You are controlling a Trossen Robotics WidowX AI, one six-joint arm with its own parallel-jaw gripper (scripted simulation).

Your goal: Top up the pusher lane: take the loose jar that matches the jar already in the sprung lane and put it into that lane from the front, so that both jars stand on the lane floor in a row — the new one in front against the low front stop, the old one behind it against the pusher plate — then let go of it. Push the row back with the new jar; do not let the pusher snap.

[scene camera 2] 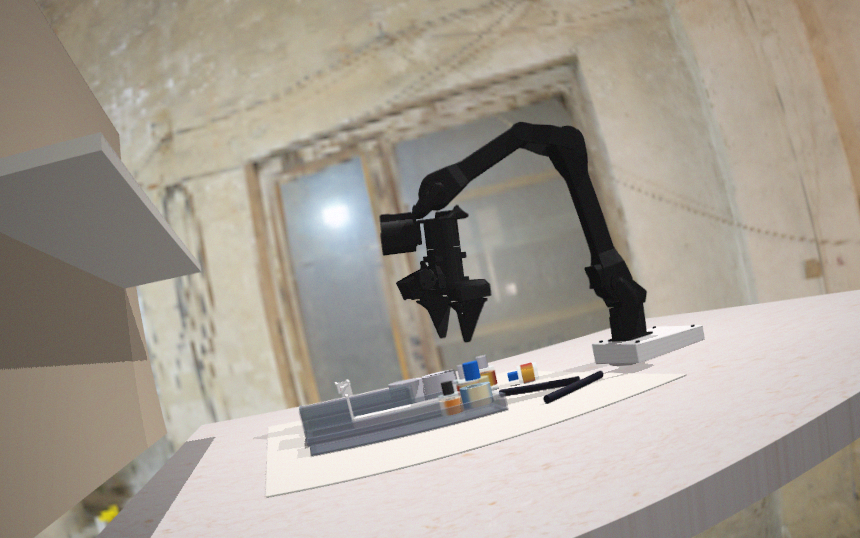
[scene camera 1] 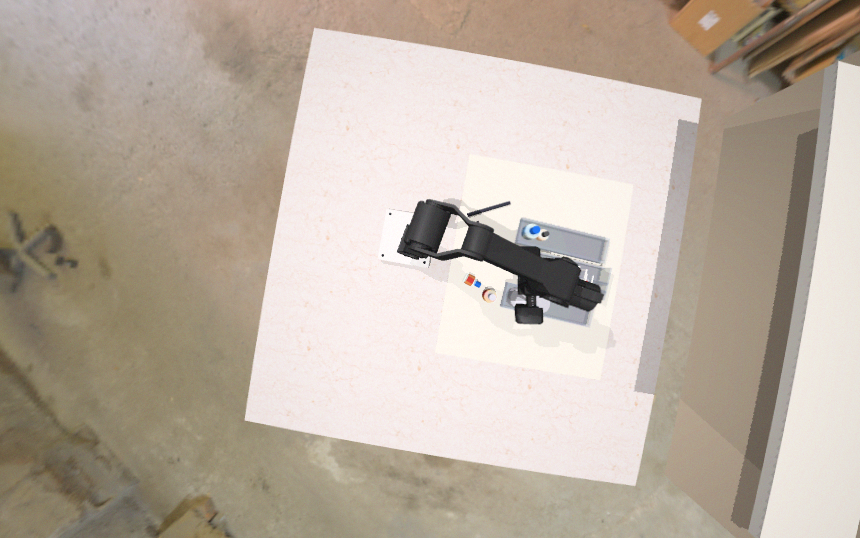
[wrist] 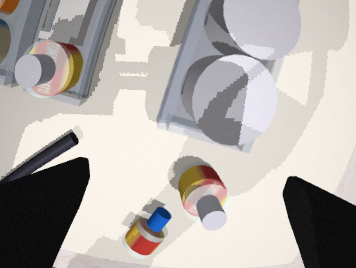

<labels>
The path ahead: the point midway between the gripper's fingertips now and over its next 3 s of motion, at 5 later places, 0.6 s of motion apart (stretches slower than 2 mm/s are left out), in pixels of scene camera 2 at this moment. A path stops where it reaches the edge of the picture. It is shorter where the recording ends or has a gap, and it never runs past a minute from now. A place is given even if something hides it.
My gripper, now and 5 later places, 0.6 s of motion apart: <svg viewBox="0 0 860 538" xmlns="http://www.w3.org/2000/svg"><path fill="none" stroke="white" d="M454 340L480 352L483 368L485 377L477 340L474 330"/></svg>
</labels>
